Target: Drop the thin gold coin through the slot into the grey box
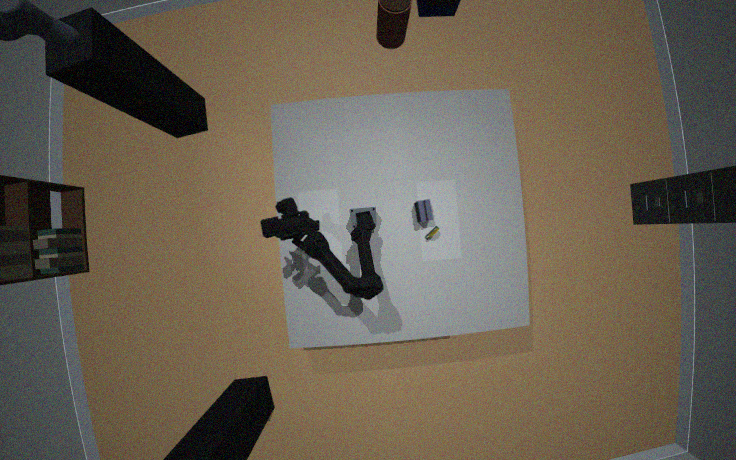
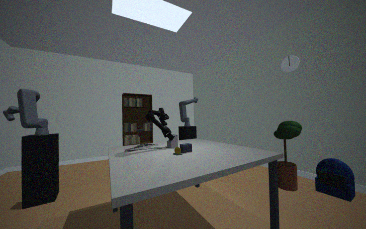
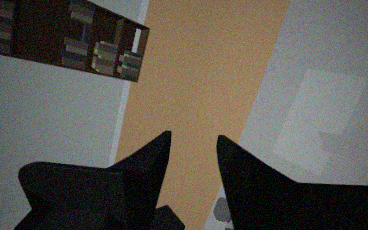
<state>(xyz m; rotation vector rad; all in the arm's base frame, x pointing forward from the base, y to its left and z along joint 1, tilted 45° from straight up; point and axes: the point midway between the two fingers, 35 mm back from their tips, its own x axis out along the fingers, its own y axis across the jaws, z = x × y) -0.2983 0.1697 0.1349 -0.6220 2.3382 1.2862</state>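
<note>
Right now the gold coin is 670 mm ahead of my gripper tip, 240 mm below it and 170 mm to the right of it.
</note>
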